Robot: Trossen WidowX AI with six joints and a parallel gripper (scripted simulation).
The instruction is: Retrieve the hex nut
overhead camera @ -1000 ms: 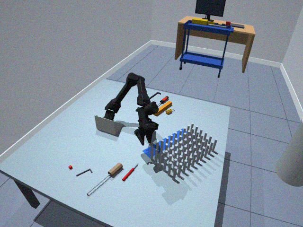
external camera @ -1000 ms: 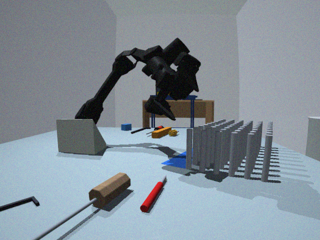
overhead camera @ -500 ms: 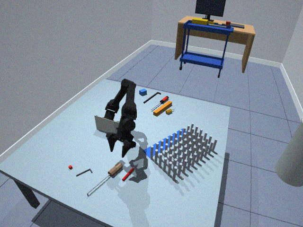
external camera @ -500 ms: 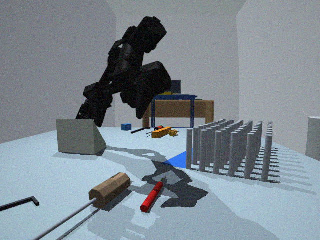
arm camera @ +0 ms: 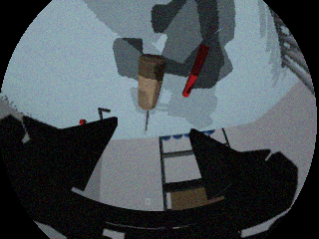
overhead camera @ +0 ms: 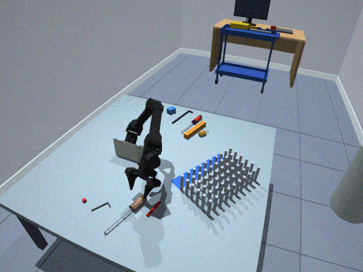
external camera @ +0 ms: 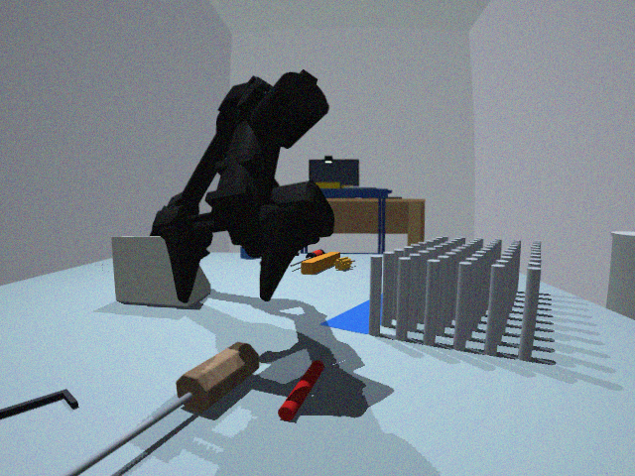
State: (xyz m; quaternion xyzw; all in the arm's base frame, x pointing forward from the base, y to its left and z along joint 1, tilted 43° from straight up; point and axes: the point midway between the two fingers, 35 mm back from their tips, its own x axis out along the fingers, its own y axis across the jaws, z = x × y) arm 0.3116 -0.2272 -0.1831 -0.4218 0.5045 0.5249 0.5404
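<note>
Right now the pick tool is 2 cm behind my gripper tip, 10 cm to the right of it and 8 cm below it. The rest, counted from my gripper tip: red cube 25 cm behind, 13 cm to the right, 9 cm below; then red-handled screwdriver 7 cm ahead, 7 cm to the left, 9 cm below; then small L-shaped key 14 cm behind, 9 cm to the right, 9 cm below.
</note>
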